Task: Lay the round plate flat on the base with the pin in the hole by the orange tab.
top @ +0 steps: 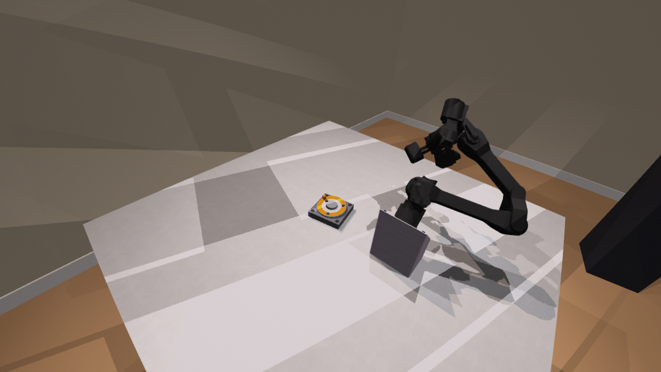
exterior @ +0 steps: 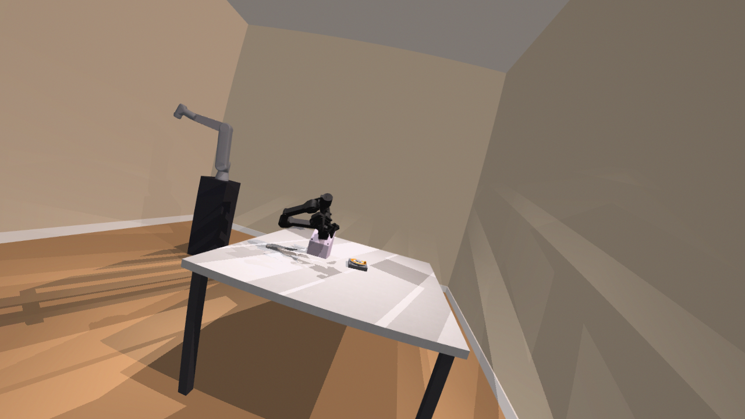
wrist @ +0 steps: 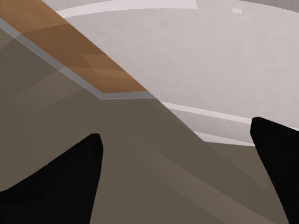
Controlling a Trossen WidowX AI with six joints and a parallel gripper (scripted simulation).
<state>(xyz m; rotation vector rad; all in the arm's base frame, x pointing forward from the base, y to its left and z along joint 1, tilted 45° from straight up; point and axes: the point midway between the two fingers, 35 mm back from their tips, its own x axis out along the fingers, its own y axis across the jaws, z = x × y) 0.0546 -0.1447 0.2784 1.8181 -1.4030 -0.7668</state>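
My gripper tip is now 240 mm short of the round plate, 270 mm to the right of it and 180 mm above it. From my gripper tip the other things lie so: square dark grey base 220 mm ahead, 280 mm to the left, 190 mm below.
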